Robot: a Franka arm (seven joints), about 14 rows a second.
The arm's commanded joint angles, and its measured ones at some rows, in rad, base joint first. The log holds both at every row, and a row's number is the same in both.
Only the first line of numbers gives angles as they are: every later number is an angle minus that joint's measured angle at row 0.
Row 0, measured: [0.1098, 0.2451, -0.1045, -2.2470, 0.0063, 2.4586, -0.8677]
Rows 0 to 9, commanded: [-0.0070, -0.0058, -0.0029, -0.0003, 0.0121, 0.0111, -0.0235]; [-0.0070, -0.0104, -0.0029, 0.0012, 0.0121, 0.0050, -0.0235]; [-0.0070, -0.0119, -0.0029, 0.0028, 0.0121, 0.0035, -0.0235]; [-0.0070, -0.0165, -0.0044, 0.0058, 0.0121, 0.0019, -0.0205]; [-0.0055, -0.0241, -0.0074, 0.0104, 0.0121, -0.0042, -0.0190]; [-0.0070, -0.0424, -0.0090, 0.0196, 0.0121, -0.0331, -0.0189]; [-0.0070, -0.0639, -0.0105, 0.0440, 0.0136, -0.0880, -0.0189]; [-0.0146, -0.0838, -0.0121, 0.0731, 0.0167, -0.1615, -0.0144]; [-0.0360, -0.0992, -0.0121, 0.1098, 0.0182, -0.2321, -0.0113]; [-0.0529, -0.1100, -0.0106, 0.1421, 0.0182, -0.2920, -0.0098]
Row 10, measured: [-0.0145, -0.0595, -0.0134, 0.0876, 0.0028, -0.1750, 0.0008]
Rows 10 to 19, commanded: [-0.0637, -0.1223, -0.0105, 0.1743, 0.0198, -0.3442, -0.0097]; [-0.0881, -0.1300, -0.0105, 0.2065, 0.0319, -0.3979, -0.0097]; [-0.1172, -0.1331, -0.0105, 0.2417, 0.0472, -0.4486, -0.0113]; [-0.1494, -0.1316, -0.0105, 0.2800, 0.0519, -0.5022, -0.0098]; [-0.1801, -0.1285, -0.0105, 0.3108, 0.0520, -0.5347, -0.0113]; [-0.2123, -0.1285, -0.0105, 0.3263, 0.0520, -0.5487, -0.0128]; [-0.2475, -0.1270, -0.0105, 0.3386, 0.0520, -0.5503, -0.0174]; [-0.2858, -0.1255, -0.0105, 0.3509, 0.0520, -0.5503, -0.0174]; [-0.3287, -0.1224, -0.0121, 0.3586, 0.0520, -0.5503, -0.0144]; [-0.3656, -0.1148, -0.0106, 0.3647, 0.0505, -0.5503, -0.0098]
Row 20, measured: [-0.2913, -0.1347, -0.0224, 0.3285, 0.0340, -0.5264, -0.0026]
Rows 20 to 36, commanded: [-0.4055, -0.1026, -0.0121, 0.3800, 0.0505, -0.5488, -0.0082]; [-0.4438, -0.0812, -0.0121, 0.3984, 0.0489, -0.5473, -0.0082]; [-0.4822, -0.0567, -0.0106, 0.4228, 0.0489, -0.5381, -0.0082]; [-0.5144, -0.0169, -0.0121, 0.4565, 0.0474, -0.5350, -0.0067]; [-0.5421, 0.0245, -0.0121, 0.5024, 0.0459, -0.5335, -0.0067]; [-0.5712, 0.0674, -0.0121, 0.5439, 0.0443, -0.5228, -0.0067]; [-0.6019, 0.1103, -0.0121, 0.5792, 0.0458, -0.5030, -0.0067]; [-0.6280, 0.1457, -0.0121, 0.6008, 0.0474, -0.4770, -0.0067]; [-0.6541, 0.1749, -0.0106, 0.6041, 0.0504, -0.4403, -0.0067]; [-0.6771, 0.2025, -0.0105, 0.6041, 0.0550, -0.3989, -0.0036]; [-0.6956, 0.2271, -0.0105, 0.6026, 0.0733, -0.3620, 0.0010]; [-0.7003, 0.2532, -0.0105, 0.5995, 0.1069, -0.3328, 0.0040]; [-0.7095, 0.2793, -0.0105, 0.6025, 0.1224, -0.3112, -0.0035]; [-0.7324, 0.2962, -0.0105, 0.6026, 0.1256, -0.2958, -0.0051]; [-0.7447, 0.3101, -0.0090, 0.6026, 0.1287, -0.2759, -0.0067]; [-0.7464, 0.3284, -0.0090, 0.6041, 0.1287, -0.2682, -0.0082]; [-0.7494, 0.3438, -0.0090, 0.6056, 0.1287, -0.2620, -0.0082]
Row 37, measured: [-0.7273, 0.3091, -0.0244, 0.5671, 0.1118, -0.2643, -0.0033]
